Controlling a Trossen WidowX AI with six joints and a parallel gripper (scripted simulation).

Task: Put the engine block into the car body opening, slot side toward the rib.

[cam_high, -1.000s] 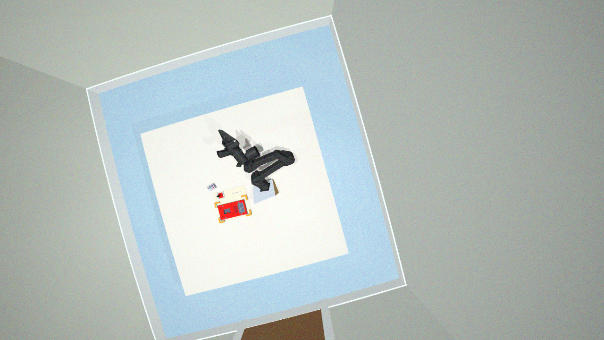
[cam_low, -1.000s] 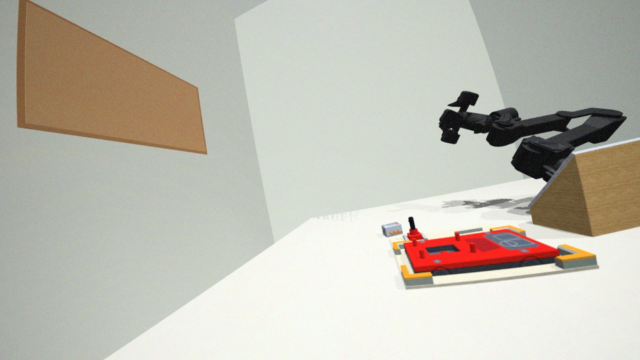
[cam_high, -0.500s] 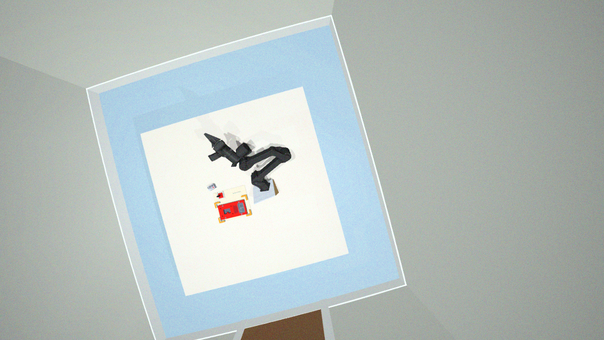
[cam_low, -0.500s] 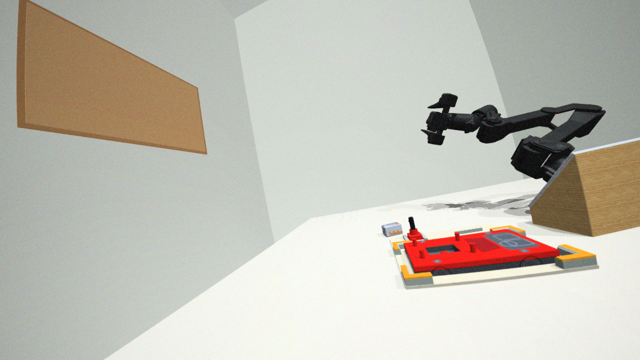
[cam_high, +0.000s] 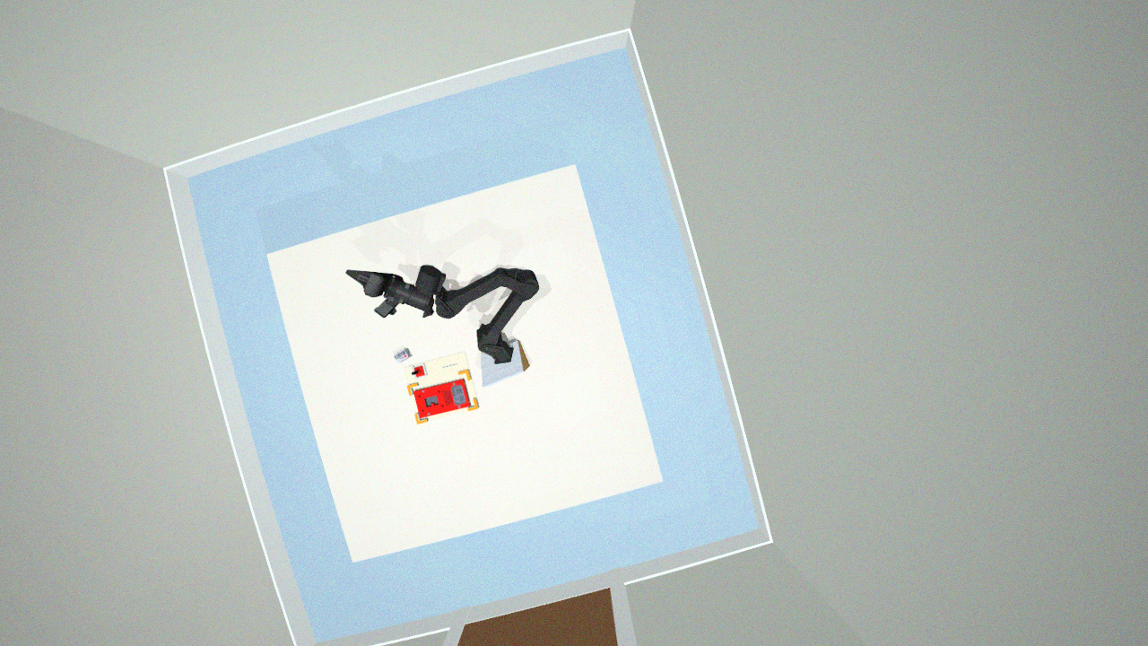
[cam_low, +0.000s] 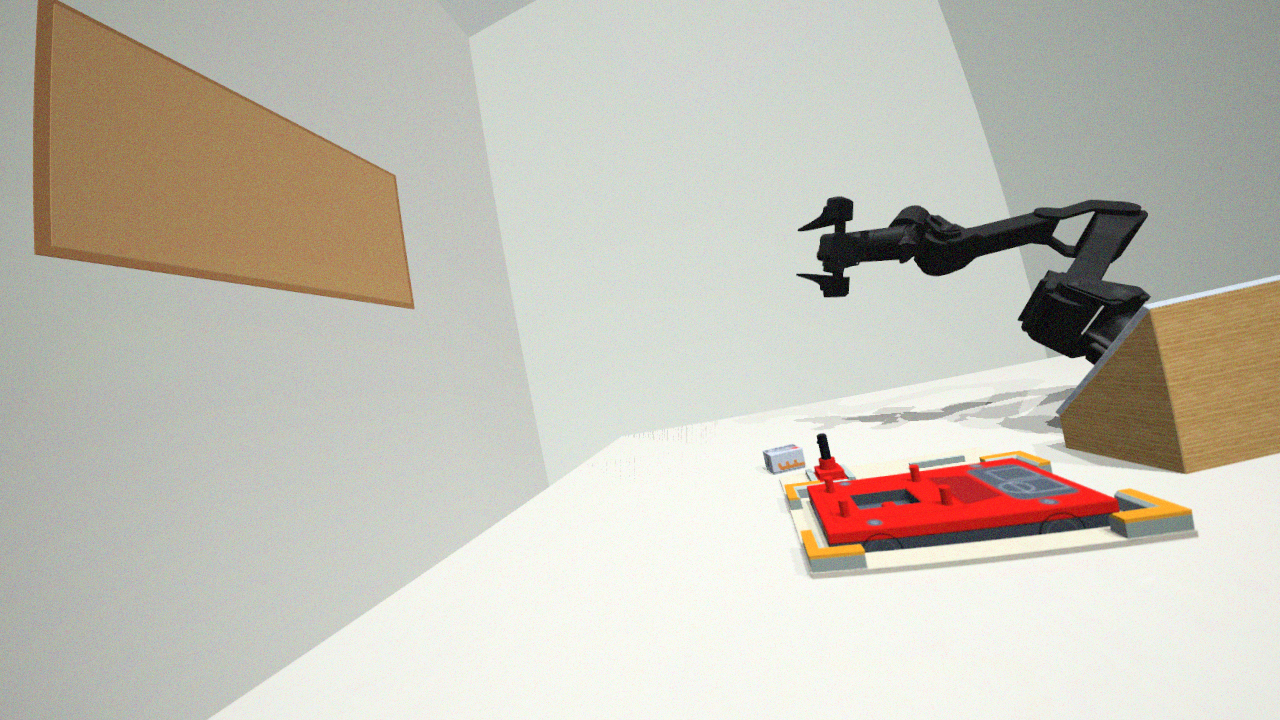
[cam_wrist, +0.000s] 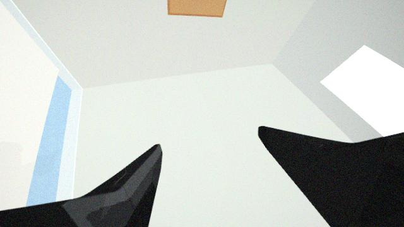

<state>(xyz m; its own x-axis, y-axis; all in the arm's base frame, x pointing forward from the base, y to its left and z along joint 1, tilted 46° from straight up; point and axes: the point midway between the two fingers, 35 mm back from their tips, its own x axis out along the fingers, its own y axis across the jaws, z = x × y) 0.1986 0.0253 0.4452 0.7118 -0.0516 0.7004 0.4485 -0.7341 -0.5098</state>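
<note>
The engine block is 360 mm below my gripper tip, 250 mm to the left of it and 110 mm ahead of it.
</note>
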